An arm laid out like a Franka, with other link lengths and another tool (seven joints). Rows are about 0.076 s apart.
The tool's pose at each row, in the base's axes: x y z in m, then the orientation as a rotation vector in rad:
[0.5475 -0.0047 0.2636 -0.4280 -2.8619 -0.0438]
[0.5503 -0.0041 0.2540 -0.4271 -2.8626 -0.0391]
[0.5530 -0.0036 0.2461 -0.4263 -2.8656 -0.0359]
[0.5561 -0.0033 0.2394 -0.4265 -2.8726 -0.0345]
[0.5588 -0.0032 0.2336 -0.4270 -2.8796 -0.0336]
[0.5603 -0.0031 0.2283 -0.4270 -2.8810 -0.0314]
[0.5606 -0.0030 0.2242 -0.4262 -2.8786 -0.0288]
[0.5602 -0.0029 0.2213 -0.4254 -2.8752 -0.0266]
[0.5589 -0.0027 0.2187 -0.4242 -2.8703 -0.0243]
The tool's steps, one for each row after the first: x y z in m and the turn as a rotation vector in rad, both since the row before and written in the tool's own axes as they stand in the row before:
[-0.0048 0.0015 0.0087 0.0032 -0.0010 -0.0003]
[-0.0043 0.0013 0.0070 0.0019 -0.0031 -0.0006]
[-0.0044 0.0013 0.0058 0.0000 -0.0070 -0.0005]
[-0.0038 0.0009 0.0050 -0.0003 -0.0070 -0.0004]
[-0.0026 0.0006 0.0048 0.0013 -0.0016 0.0000]
[-0.0012 0.0002 0.0039 0.0021 0.0022 -0.0001]
[-0.0003 0.0000 0.0029 0.0020 0.0032 0.0000]
[0.0007 -0.0001 0.0028 0.0023 0.0048 -0.0001]

